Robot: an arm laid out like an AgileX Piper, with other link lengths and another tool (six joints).
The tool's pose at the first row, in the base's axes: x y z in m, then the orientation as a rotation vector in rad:
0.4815 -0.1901 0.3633 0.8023 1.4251 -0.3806
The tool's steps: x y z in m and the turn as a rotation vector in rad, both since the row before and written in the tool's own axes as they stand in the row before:
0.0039 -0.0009 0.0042 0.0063 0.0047 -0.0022
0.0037 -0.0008 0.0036 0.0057 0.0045 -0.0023
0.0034 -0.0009 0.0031 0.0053 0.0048 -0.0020
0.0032 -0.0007 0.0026 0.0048 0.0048 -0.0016
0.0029 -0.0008 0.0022 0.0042 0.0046 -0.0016
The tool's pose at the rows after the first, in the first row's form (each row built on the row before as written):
0.4845 -0.1927 0.3591 0.8073 1.4299 -0.3853
0.4871 -0.1949 0.3551 0.8116 1.4346 -0.3897
0.4892 -0.1969 0.3514 0.8159 1.4395 -0.3935
0.4910 -0.1985 0.3480 0.8201 1.4442 -0.3966
0.4924 -0.1999 0.3448 0.8238 1.4488 -0.3993

